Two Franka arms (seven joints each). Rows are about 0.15 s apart.
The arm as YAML. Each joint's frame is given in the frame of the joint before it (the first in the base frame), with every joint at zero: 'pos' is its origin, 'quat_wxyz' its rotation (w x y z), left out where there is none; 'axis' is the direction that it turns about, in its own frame. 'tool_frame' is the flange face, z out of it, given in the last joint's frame.
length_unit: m
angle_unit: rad
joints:
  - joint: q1
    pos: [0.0, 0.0, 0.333]
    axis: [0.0, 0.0, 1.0]
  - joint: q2
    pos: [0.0, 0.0, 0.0]
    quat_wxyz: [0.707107, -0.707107, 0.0, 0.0]
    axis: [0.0, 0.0, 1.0]
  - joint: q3
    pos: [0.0, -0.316, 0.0]
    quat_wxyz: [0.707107, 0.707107, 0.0, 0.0]
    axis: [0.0, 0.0, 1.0]
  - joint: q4
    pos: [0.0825, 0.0, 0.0]
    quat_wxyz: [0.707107, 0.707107, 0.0, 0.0]
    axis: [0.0, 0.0, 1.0]
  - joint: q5
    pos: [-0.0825, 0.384, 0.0]
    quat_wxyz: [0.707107, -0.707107, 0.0, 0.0]
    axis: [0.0, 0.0, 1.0]
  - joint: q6
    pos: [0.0, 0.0, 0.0]
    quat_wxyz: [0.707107, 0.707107, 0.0, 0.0]
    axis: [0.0, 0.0, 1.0]
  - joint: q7
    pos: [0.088, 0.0, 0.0]
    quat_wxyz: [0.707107, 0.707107, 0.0, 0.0]
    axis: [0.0, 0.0, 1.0]
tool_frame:
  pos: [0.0, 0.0, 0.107]
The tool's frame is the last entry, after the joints.
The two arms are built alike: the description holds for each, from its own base.
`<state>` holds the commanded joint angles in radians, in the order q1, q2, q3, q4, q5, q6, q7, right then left.
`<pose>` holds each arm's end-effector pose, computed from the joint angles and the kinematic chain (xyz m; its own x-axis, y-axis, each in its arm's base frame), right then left.
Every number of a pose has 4 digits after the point.
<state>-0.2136 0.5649 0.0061 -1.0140 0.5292 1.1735 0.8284 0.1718 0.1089 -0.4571 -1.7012 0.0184 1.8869 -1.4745</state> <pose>0.6617 -0.0721 0.5205 0.5013 -0.6192 -0.6045 -0.8160 -0.5707 -0.0921 0.5818 -0.1577 0.5338 0.3737 0.9273 -0.0215 0.9245 -0.3704 0.0904</pose>
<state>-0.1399 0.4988 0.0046 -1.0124 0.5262 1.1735 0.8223 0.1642 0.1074 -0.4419 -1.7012 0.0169 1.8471 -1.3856</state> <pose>0.6515 -0.0223 0.5642 0.5881 -0.5852 -0.5584 -0.7615 -0.6333 -0.1383 0.5788 -0.1528 0.5304 0.4477 0.8940 -0.0199 0.8933 -0.4462 0.0534</pose>
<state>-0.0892 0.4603 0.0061 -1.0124 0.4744 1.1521 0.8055 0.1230 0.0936 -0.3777 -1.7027 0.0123 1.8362 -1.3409</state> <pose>0.6395 0.0069 0.5847 0.6415 -0.5671 -0.5166 -0.7107 -0.6928 -0.1219 0.5783 -0.1414 0.5348 0.4666 0.8844 -0.0113 0.8836 -0.4656 0.0504</pose>
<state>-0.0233 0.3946 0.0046 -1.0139 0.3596 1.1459 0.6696 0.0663 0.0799 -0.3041 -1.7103 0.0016 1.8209 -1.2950</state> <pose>0.6199 0.0348 0.6188 0.7801 -0.4815 -0.3995 -0.5678 -0.8131 -0.1288 0.5754 -0.1338 0.5362 0.4907 0.8713 -0.0121 0.8709 -0.4899 0.0391</pose>
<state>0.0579 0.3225 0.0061 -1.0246 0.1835 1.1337 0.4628 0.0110 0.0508 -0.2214 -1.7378 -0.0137 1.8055 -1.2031</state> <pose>0.5946 0.0618 0.6512 0.9129 -0.3119 -0.2635 -0.3404 -0.9377 -0.0695 0.5682 -0.1200 0.5372 0.5436 0.8392 -0.0164 0.8392 -0.5432 0.0257</pose>
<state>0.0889 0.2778 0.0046 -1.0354 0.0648 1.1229 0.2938 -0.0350 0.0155 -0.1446 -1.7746 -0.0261 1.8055 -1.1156</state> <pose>0.5791 0.0625 0.6704 0.9647 -0.1727 -0.1987 -0.1776 -0.9841 -0.0066 0.5603 -0.1035 0.5392 0.5883 0.8084 -0.0181 0.8085 -0.5879 0.0261</pose>
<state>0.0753 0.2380 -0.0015 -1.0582 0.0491 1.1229 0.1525 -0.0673 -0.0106 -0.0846 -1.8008 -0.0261 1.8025 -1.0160</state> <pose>0.5681 0.0488 0.6838 0.9825 -0.0585 -0.1771 -0.0630 -0.9978 -0.0202 0.5544 -0.0873 0.5409 0.6449 0.7641 -0.0145 0.7642 -0.6446 0.0233</pose>
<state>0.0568 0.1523 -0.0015 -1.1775 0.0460 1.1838 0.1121 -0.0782 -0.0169 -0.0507 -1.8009 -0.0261 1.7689 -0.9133</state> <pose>0.5530 0.0368 0.6861 0.9880 -0.0400 -0.1492 -0.0446 -0.9986 -0.0279 0.5514 -0.0739 0.5414 0.7038 0.7098 -0.0288 0.7102 -0.7040 0.0030</pose>
